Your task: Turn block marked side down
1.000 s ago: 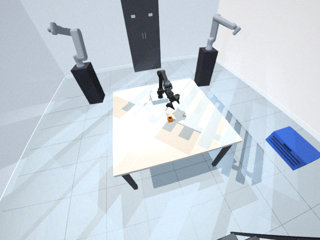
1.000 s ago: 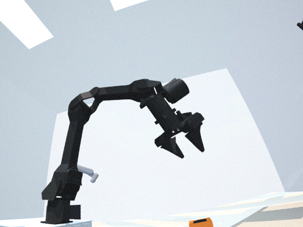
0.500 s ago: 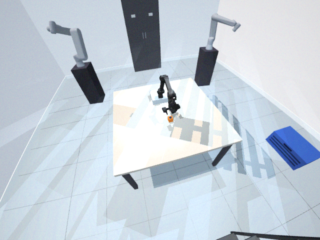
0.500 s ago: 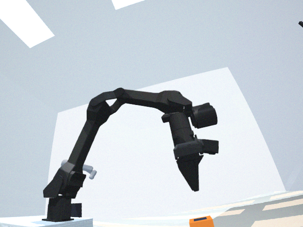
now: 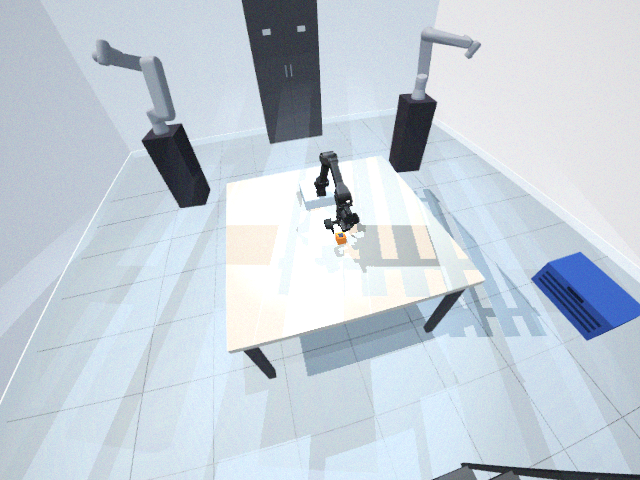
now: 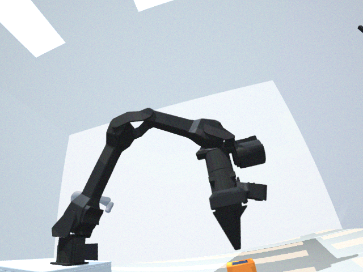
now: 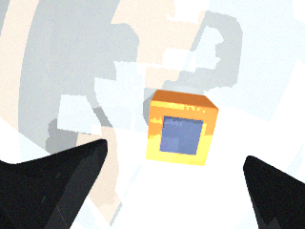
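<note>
My gripper tip is 40 mm above the block.
</note>
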